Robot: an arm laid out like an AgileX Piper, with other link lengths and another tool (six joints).
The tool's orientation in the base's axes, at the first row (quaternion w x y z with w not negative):
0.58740 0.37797 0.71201 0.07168
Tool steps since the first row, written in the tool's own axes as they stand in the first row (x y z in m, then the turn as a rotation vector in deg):
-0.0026 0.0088 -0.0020 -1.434 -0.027 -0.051
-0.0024 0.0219 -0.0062 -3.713 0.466 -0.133
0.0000 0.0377 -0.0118 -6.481 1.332 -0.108
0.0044 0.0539 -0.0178 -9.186 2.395 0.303
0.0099 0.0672 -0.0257 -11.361 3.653 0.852
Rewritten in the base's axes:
0.0023 0.0053 0.0074 -0.023 -0.894 1.122
0.0045 0.0160 0.0157 0.183 -1.938 3.199
0.0066 0.0306 0.0241 0.665 -3.059 5.830
0.0085 0.0468 0.0313 1.580 -4.135 8.403
0.0074 0.0623 0.0367 2.692 -4.791 10.627

